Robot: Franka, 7 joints.
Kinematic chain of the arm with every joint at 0, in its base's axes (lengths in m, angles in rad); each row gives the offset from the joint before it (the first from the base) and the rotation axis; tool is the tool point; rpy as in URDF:
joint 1: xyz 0 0 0.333 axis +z
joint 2: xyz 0 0 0 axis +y
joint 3: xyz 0 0 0.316 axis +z
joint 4: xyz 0.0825 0 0 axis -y
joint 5: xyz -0.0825 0 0.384 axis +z
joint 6: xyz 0 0 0 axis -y
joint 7: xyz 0.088 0 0 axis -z
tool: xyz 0 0 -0.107 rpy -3.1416 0 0
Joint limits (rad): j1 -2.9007..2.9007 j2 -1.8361..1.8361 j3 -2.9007..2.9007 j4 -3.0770..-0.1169 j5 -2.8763..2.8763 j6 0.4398..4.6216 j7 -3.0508..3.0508
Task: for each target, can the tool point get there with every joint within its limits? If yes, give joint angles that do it. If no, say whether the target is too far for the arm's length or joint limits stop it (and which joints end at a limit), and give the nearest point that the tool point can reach.
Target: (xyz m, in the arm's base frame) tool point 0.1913 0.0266 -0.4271
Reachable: no: joint limits stop it (at a limit: joint 2) | nearest point 0.2021 0.0281 -0.3548 | short by 0.073 m
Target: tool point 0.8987 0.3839 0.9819
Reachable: no: too far | nearest point 0.6572 0.2808 0.8076 | short by 0.315 m
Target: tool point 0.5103 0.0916 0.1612
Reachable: yes | joints 0.9343 0.7014 -0.5399 -2.1822 1.5261 3.2640 -1.3686
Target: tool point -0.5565 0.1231 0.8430
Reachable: yes | joints 1.4230 -0.0343 1.4181 -1.3406 -1.7892 2.6756 1.2966
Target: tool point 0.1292 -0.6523 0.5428
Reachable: yes | joints -1.6003 0.6747 0.6516 -1.3066 0.9302 4.1897 -1.6540
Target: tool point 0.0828 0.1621 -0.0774
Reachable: yes | joints 1.3653 1.2564 -0.3063 -2.6562 2.4353 1.0723 -2.1606
